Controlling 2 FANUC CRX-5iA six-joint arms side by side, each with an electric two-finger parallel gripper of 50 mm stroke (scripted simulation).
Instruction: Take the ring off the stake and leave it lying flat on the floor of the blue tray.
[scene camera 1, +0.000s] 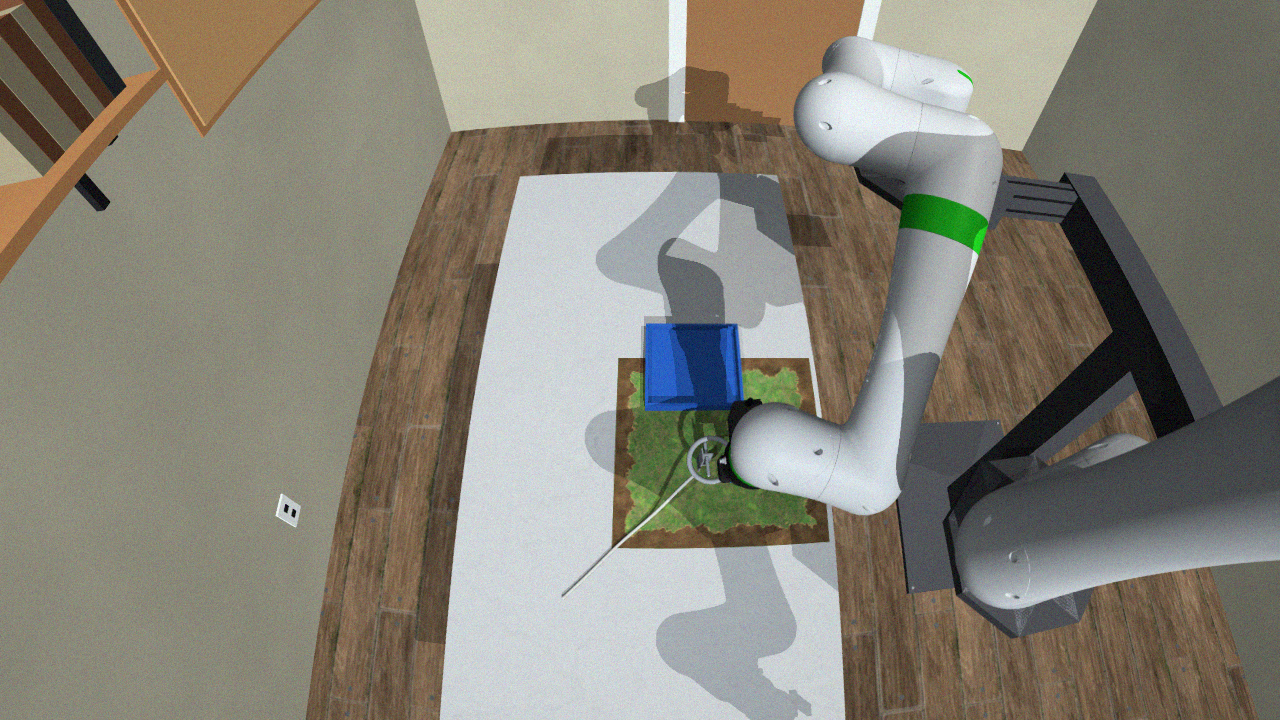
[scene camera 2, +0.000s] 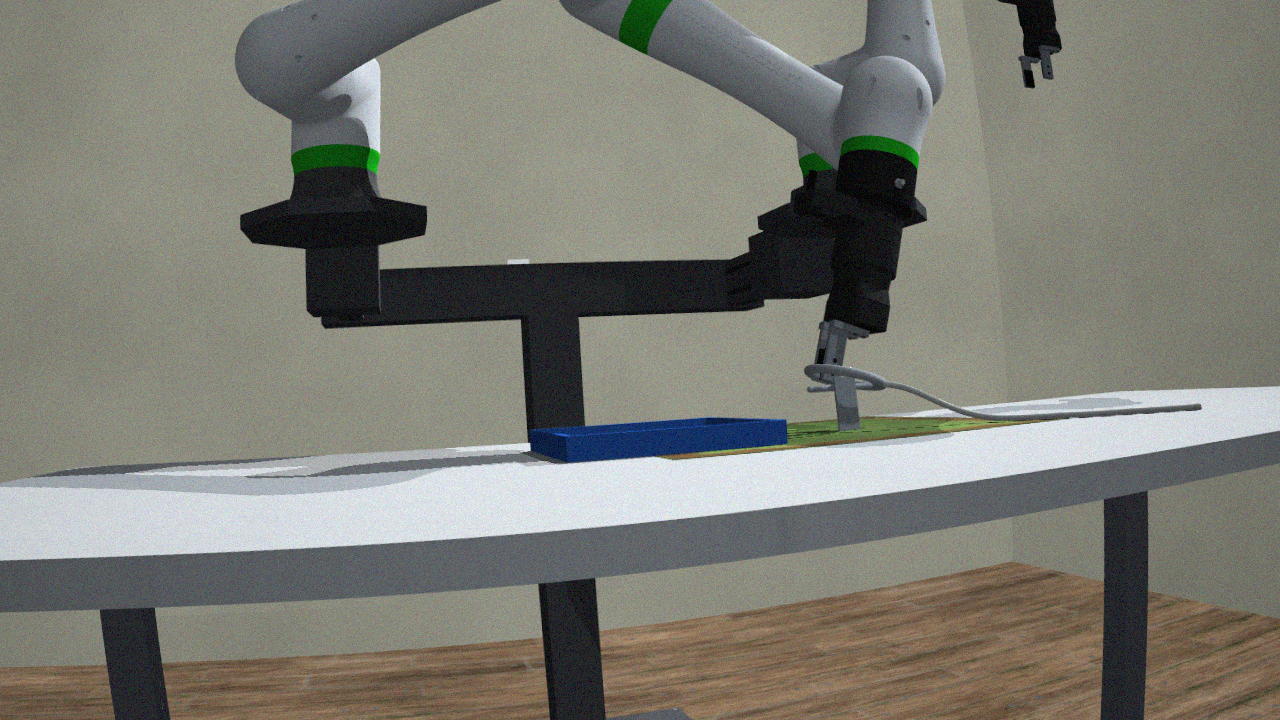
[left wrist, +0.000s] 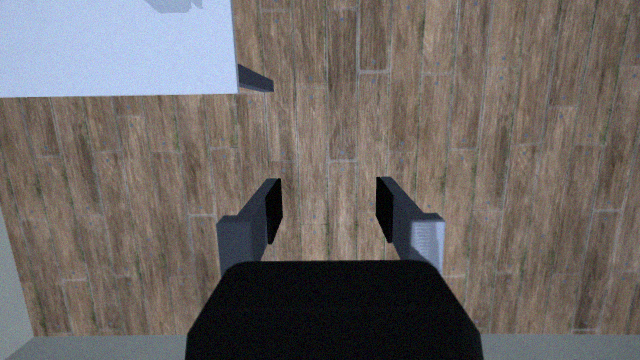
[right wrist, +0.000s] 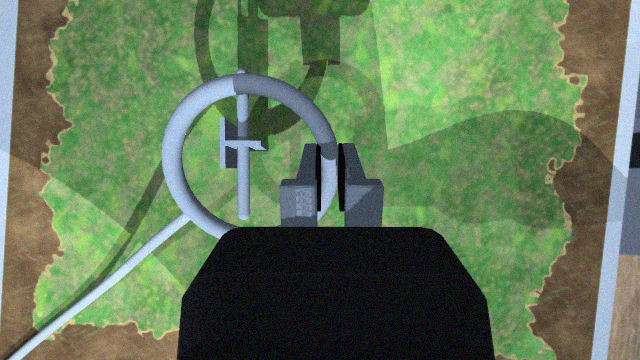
Scene:
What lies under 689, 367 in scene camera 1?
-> A blue tray.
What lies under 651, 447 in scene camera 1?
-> A mat.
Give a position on a grey stake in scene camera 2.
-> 845, 388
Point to my left gripper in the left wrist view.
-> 328, 197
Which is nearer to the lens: the grey ring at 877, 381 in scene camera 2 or the blue tray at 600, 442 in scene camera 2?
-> The blue tray.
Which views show my left gripper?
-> Scene camera 2 and the left wrist view only.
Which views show the blue tray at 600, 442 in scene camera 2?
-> Scene camera 1 and scene camera 2 only.

